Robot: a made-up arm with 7 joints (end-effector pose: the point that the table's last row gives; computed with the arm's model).
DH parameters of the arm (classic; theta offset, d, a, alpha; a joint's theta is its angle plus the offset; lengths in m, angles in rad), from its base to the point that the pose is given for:
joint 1: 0 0.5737 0 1.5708
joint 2: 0 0.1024 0 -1.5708
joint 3: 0 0.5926 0.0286 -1.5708
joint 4: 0 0.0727 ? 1.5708
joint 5: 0 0.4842 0 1.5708
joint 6: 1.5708 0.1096 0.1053 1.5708
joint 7: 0 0.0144 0 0
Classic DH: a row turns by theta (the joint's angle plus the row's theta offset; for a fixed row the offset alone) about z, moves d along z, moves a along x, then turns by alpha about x.
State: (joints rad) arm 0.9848 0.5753 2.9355 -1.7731 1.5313 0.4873 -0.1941
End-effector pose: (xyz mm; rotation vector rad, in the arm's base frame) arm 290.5 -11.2 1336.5 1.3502 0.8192 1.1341
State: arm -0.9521 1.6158 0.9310 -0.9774 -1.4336 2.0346 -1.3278
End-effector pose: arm -694.4 371.2 160.8 -1.9856 -1.7312 0.4522
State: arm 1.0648 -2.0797 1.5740 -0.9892 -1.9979 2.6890 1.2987
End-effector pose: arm 750.1 405.4 368.5 -1.2336 -0.3399 -1.6908
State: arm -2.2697 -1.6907 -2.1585 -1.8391 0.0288 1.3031 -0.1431
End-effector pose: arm 23.3 -425.6 319.8 1.9840 0.9878 0.5583
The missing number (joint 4, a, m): -0.0239
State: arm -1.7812 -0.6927 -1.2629 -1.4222 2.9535 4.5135 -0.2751
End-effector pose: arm 276.4 -470.2 965.5 -1.9087 -0.7941 1.6867
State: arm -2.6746 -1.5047 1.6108 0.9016 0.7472 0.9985 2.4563
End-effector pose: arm -681.8 -743.5 591.8 1.1248 0.1983 0.1600
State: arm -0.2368 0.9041 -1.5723 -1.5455 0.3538 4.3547 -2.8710
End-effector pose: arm -466.7 421.4 1012.2 1.8077 0.6528 -0.5024
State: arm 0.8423 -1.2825 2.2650 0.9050 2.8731 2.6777 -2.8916
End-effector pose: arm 369.8 542.4 1150.1 -0.8395 -1.0682 0.8033
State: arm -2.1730 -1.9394 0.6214 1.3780 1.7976 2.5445 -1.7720
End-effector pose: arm -84.3 -439.7 44.7 -1.2719 2.5325 0.7213
